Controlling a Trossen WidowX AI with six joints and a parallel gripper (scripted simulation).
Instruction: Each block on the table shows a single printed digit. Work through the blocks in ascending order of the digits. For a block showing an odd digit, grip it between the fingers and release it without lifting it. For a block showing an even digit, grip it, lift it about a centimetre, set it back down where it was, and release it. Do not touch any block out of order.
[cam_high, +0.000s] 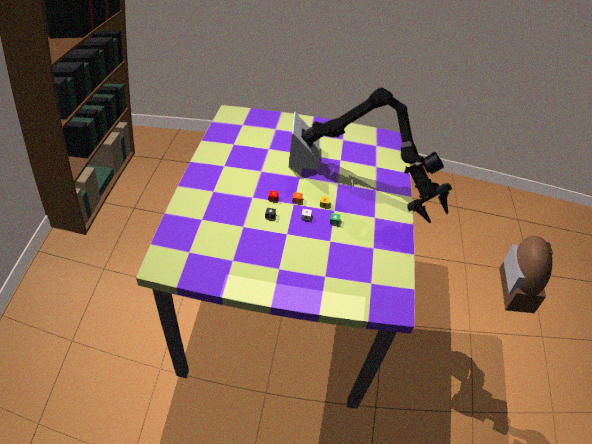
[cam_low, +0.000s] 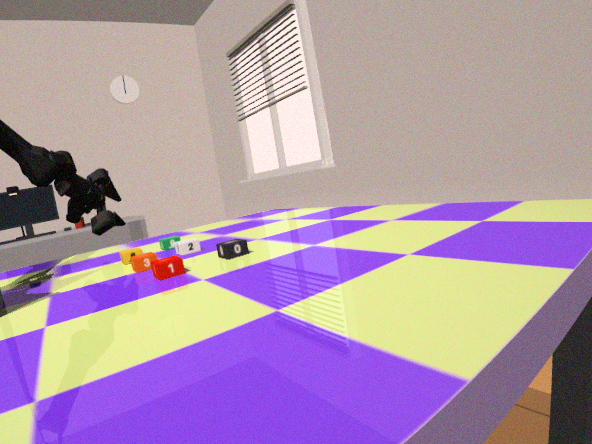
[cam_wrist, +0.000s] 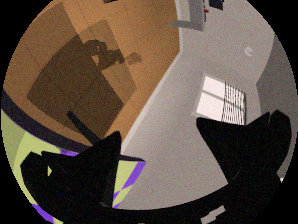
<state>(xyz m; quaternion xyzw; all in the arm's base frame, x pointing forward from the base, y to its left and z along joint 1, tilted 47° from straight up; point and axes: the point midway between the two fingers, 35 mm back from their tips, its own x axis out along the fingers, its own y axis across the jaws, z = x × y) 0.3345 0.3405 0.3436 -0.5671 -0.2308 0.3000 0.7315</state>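
Now: the black block marked 0 600 mm to the right of my gripper tip, 70 mm below it and 10 mm behind it. Round my gripper tip: yellow block (420 mm to the right, 100 mm behind, 70 mm below); white block marked 2 (480 mm to the right, 70 mm below, 20 mm behind); green block (380 mm to the right, 70 mm below, 10 mm behind).
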